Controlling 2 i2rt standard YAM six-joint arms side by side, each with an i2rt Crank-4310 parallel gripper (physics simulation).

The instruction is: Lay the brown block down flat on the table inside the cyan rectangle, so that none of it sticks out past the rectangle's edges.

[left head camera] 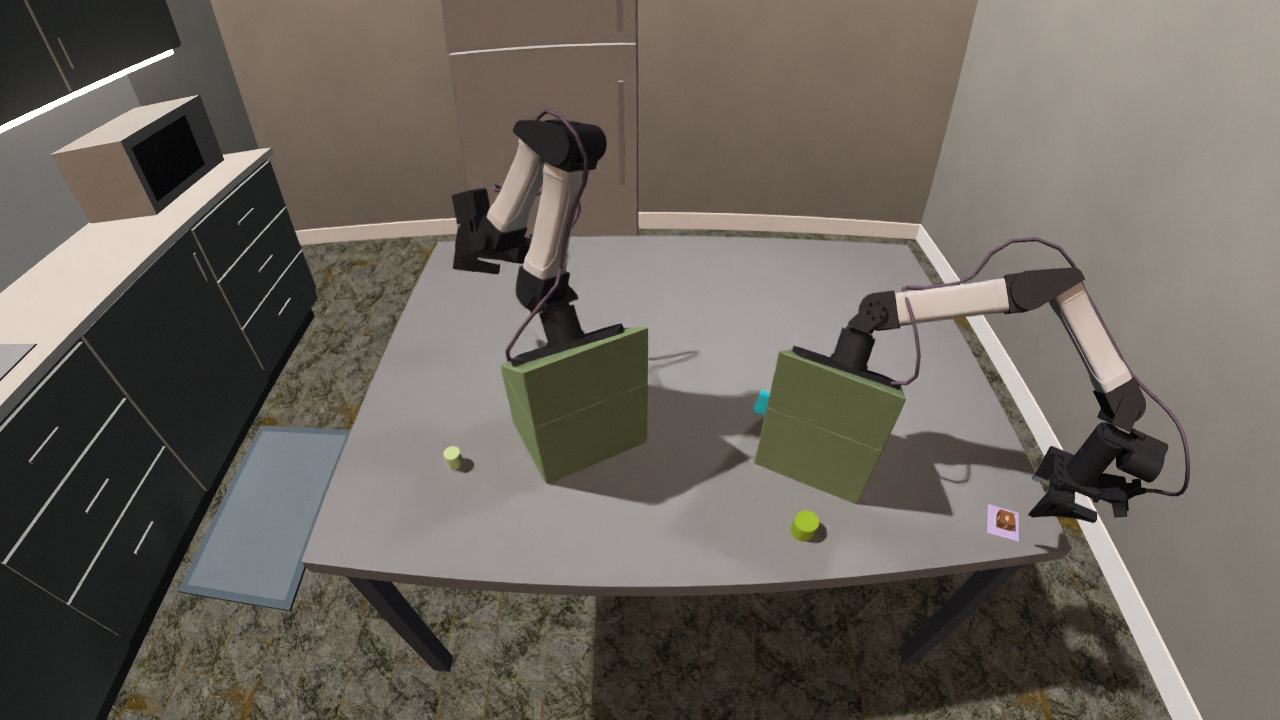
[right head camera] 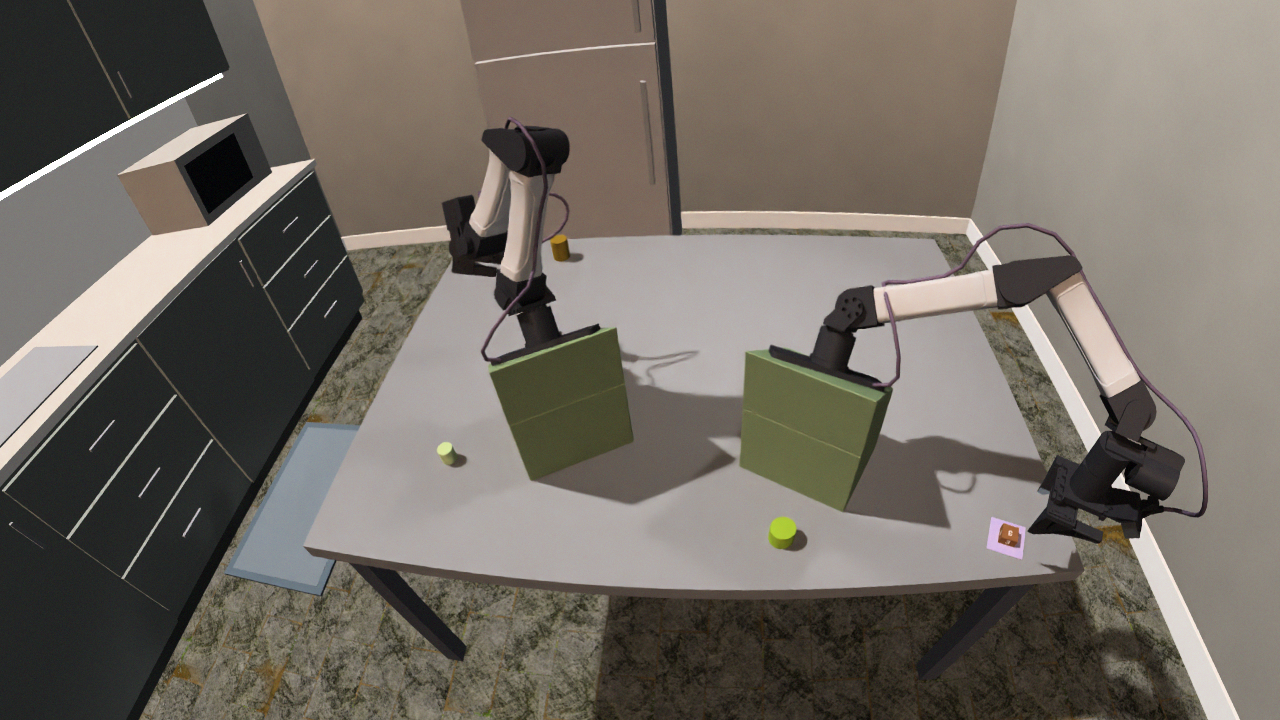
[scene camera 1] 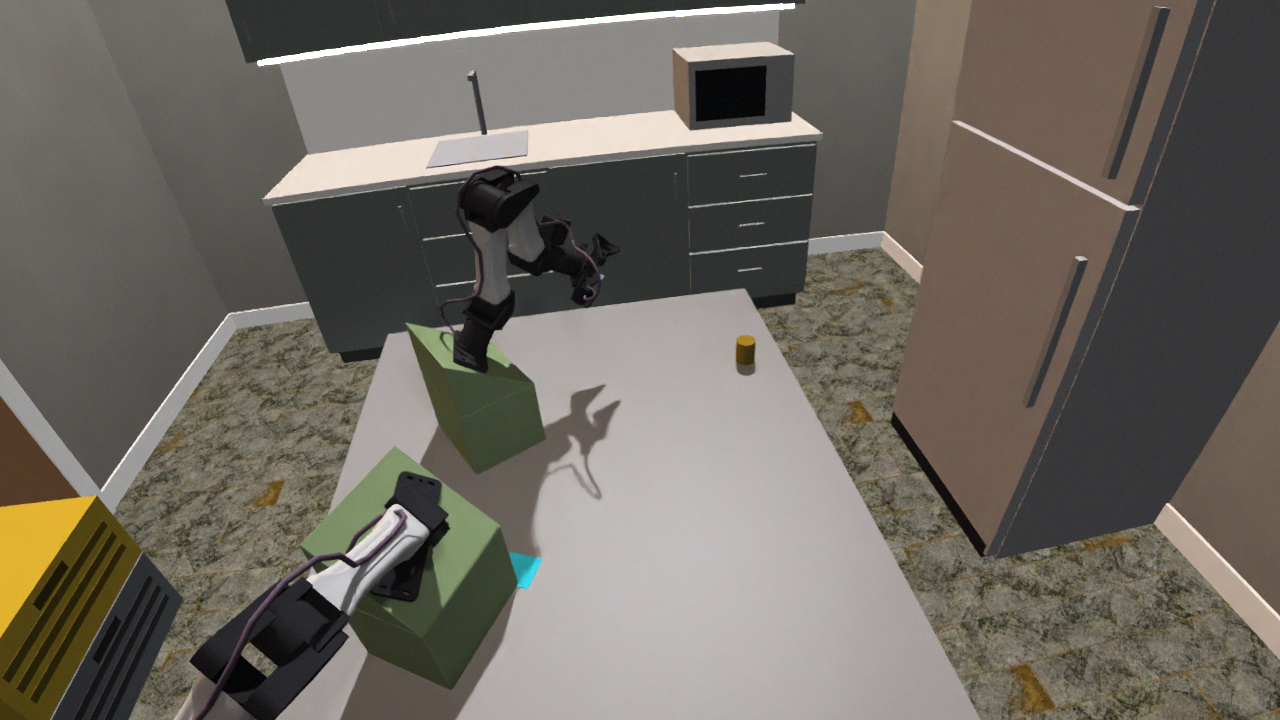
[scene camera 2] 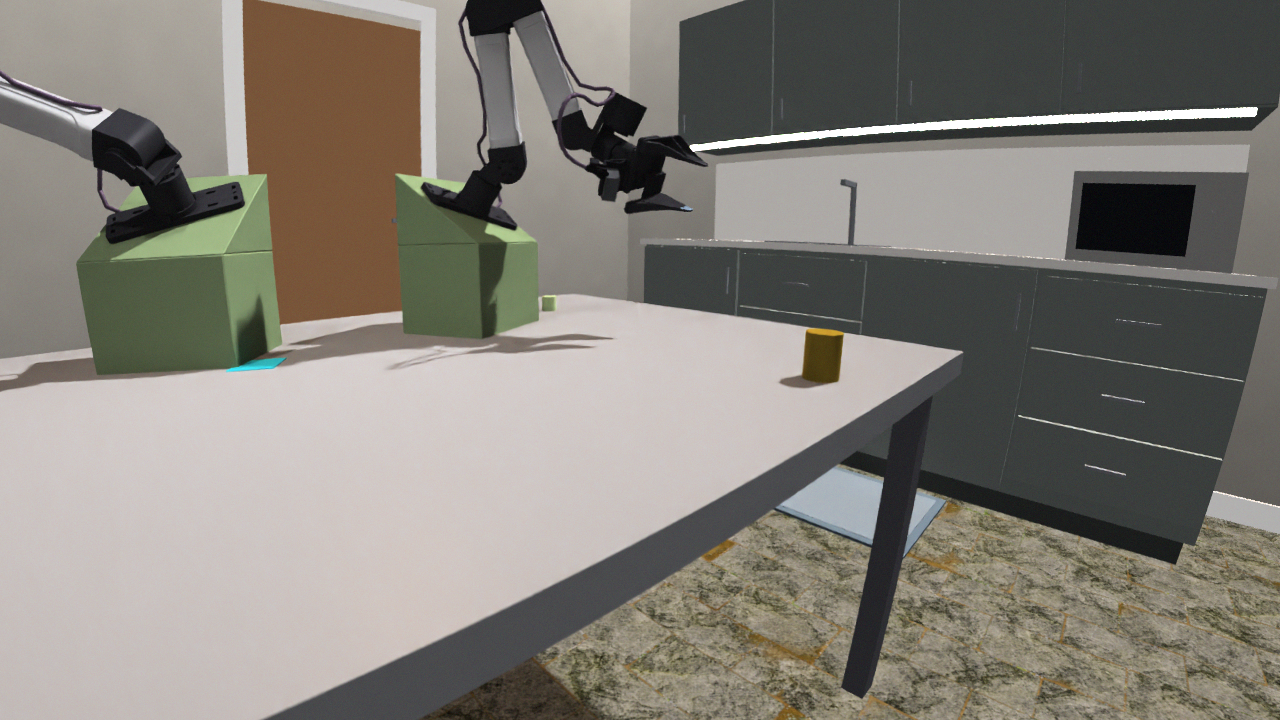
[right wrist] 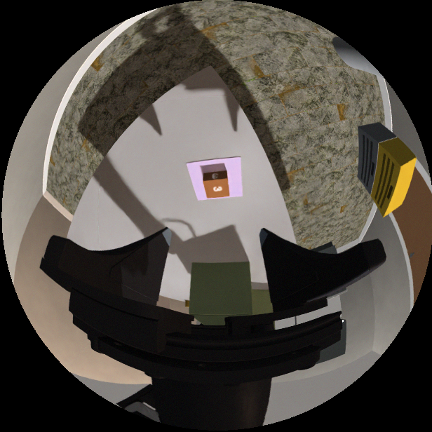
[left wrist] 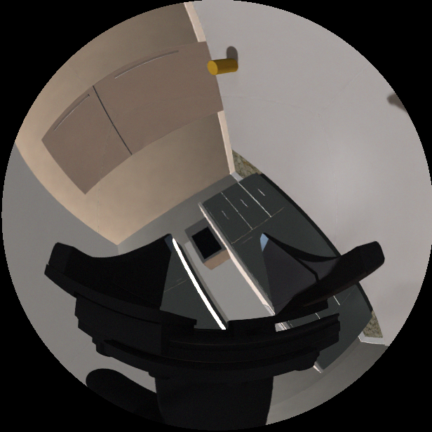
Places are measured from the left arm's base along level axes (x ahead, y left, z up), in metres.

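Where they show: left gripper, between the fingertips: (scene camera 1: 612,263) (scene camera 2: 698,188); right gripper, between the fingertips: (left head camera: 1032,497) (right head camera: 1035,512); left arm's base, origin of its link: (left head camera: 568,347) (right head camera: 545,347) (scene camera 1: 469,352) (scene camera 2: 470,209); right arm's base, origin of its link: (left head camera: 846,370) (right head camera: 826,370) (scene camera 1: 406,534) (scene camera 2: 177,213).
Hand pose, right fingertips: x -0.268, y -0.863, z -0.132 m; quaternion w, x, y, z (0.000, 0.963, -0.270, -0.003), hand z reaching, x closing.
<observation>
Each offset is from my right fingertips to the top centre of the thing. "spot": to the spot under its first point.
The brown block @(dz -0.077, dx +0.007, dy +0.014 m) (left head camera: 1006,519) (right head camera: 1009,535) (right wrist: 216,187), small with white marks on its faces, rests on a lilac square @(spot: dz -0.096, dx -0.010, dy +0.045 m) (left head camera: 993,531) (right head camera: 994,542) (right wrist: 235,177) near the table's front right corner in the head views. The cyan rectangle @(spot: dz -0.096, dx +0.348, dy +0.480 m) (left head camera: 761,402) (scene camera 1: 526,569) (scene camera 2: 257,364) is largely hidden behind the right arm's green base; a corner shows. My right gripper (left head camera: 1035,497) (right head camera: 1037,510) (right wrist: 214,230) is open and empty, above and a little to the right of the block in the head views. My left gripper (scene camera 1: 610,261) (scene camera 2: 698,186) (left wrist: 216,236) is open and empty, raised far from both.
Green bases @(spot: dz +0.065, dx +0.134, dy +0.422 m) (left head camera: 823,429) @(spot: dz +0.055, dx +0.188, dy +0.823 m) (left head camera: 590,411) carry the arms. A lime cylinder @(dz -0.063, dx +0.029, dy +0.442 m) (left head camera: 805,525) (right head camera: 782,533) stands near the front edge, a pale green one @(dz -0.063, dx +0.179, dy +1.105 m) (left head camera: 452,458) (right head camera: 446,454) at the left. An orange-brown cylinder @(dz -0.035, dx +0.923, dy +1.011 m) (right head camera: 560,248) (scene camera 1: 744,350) (scene camera 2: 822,355) (left wrist: 223,66) stands at the far edge in the right head view.
</observation>
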